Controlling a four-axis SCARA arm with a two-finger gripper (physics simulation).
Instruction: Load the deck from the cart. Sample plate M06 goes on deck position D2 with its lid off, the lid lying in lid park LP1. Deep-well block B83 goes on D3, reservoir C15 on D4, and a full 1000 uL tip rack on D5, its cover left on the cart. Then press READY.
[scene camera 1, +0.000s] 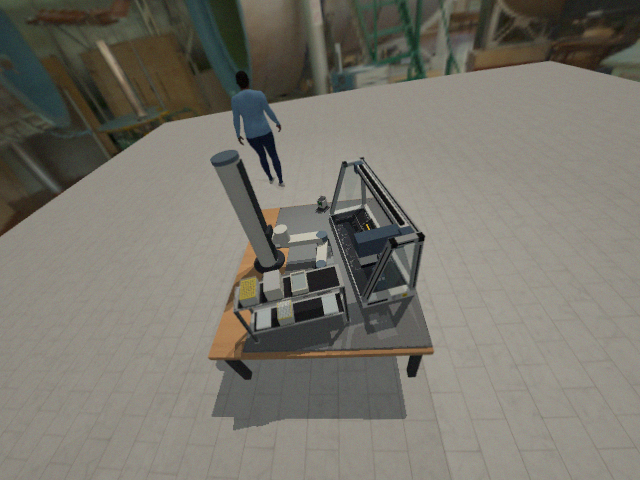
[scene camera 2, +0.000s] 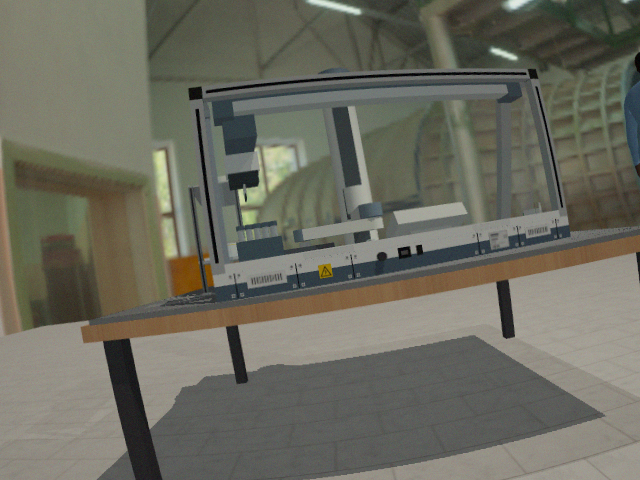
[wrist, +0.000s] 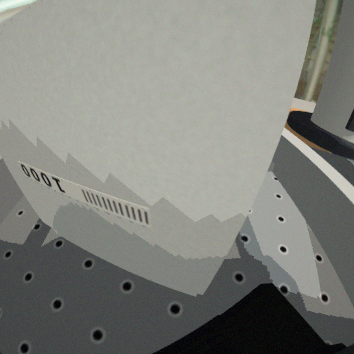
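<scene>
A large pale grey box (wrist: 165, 110) fills much of the wrist view. Its label reads "1000" beside a barcode, and its lower part is in shadow. It is low over a dark surface with holes. My gripper is around the box. Its right finger shows partly beside the box, with the pad hidden; the left finger is hidden. Contact is not clear, and I see no firm hold. The arm's wrist end (scene camera 1: 321, 262) is between the cart (scene camera 1: 295, 323) and the framed deck unit (scene camera 1: 381, 197) (scene camera 2: 361, 77). Labels on the cart's labware are too small to read.
The cart's upper shelf bears a yellow-topped rack (scene camera 1: 248, 290), a tall pale box (scene camera 1: 272, 285) and a framed pale item (scene camera 1: 298, 282). Its lower shelf bears pale plates and a rack (scene camera 1: 284, 312). The column (scene camera 1: 241, 211) stands behind. A person (scene camera 1: 253, 116) stands beyond the table.
</scene>
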